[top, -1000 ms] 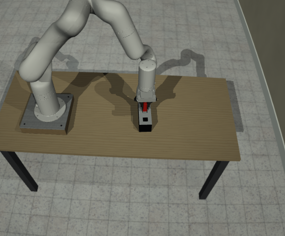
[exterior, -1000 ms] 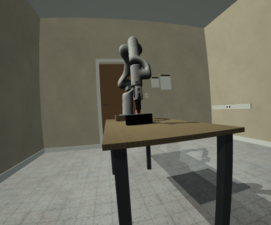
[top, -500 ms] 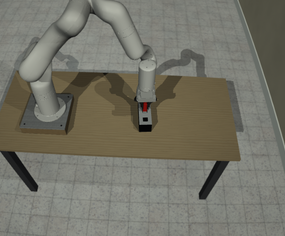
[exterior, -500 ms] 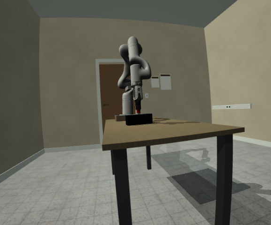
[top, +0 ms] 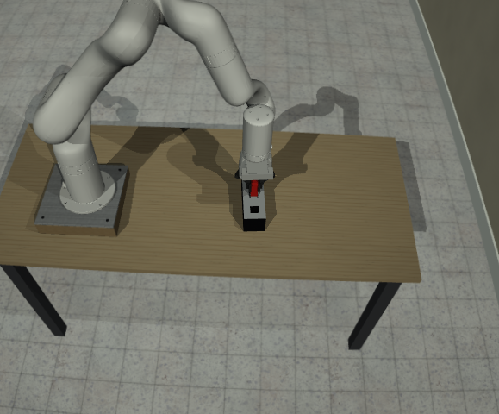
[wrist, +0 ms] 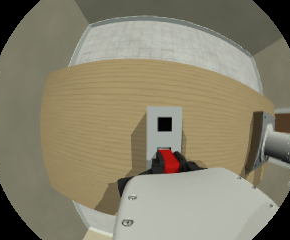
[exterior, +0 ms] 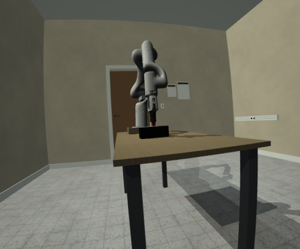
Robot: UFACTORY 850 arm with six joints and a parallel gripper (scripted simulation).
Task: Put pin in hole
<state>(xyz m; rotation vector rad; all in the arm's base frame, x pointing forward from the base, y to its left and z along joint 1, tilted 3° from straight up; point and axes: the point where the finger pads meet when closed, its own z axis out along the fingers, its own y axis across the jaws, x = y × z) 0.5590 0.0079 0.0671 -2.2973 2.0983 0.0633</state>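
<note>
The pin is 10 mm below my hand. Also, from my hand: black block: 90 mm below.
</note>
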